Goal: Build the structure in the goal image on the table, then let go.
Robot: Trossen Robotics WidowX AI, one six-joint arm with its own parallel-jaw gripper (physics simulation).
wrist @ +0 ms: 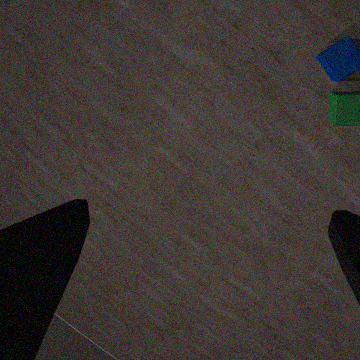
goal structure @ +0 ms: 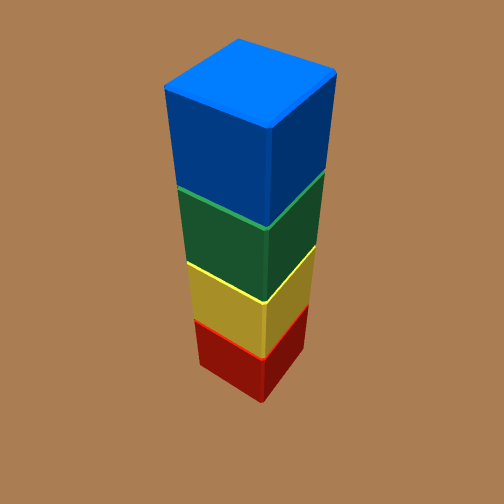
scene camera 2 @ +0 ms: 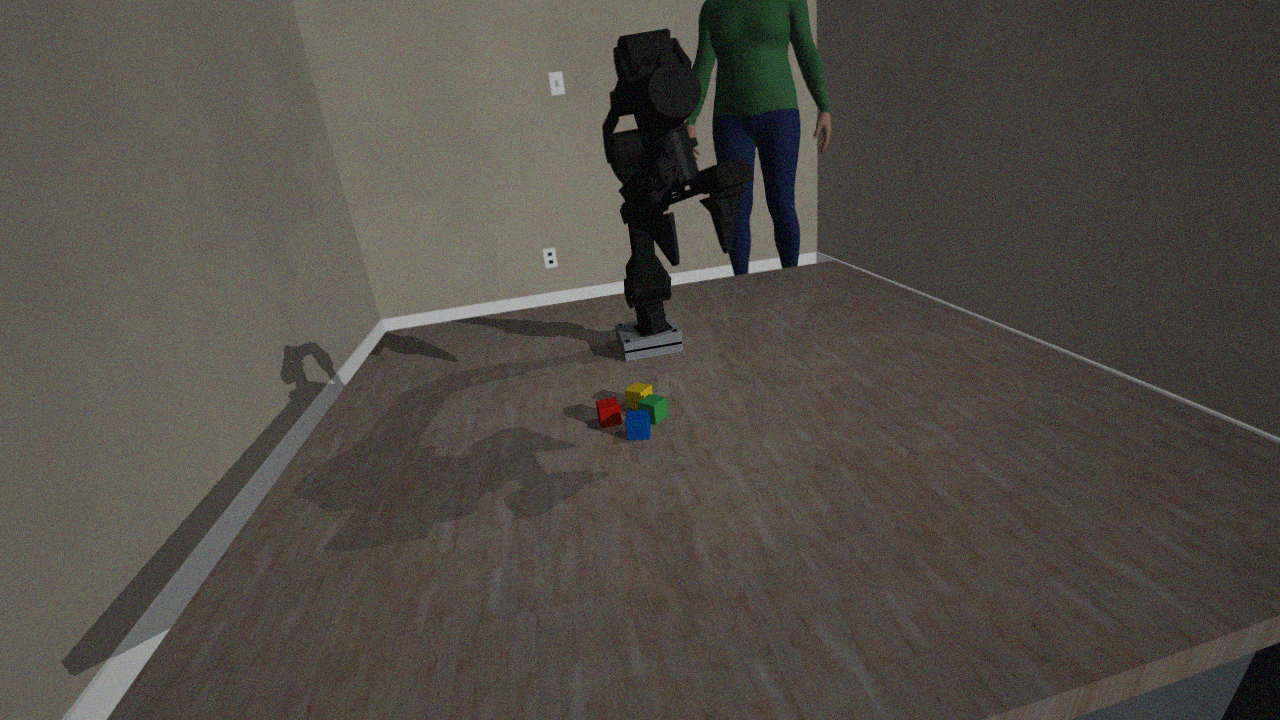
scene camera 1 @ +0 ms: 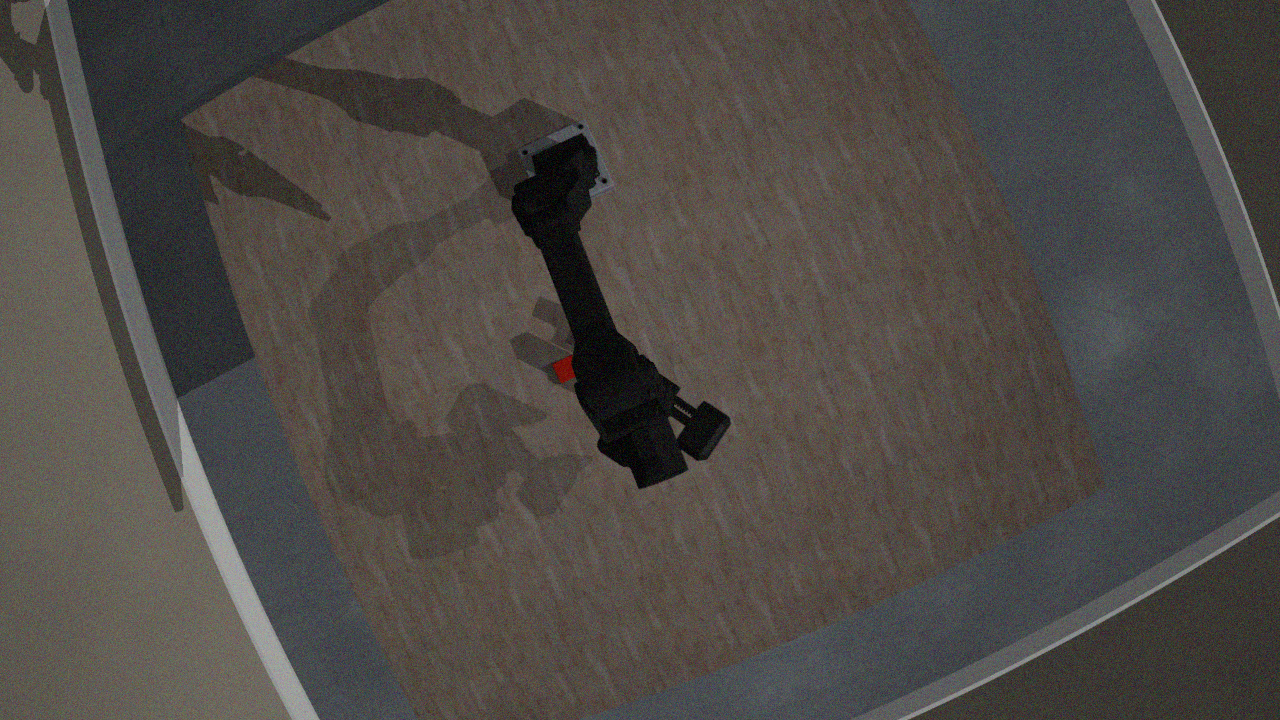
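A red cube [scene camera 1: 563,368] [scene camera 2: 608,412], a yellow cube [scene camera 2: 638,394], a green cube [scene camera 2: 654,409] [wrist: 346,109] and a blue cube [scene camera 2: 637,425] [wrist: 341,59] rest on the table close to each other. In scene camera 2 the red cube is on the left, the yellow one at the back, the green one on the right and the blue one in front. In scene camera 1 the arm covers the yellow, green and blue cubes and part of the red one. My gripper [scene camera 2: 699,257] [wrist: 211,216] is open and empty, high above the table. In the wrist view the green and blue cubes are cut off at the right edge.
The arm's grey base plate [scene camera 1: 605,181] [scene camera 2: 651,346] stands on the wooden table [scene camera 1: 805,358] [scene camera 2: 805,501] behind the cubes. The arm's shadow falls across the table's left part. A person in a green top [scene camera 2: 753,62] stands beyond the table, near the wall.
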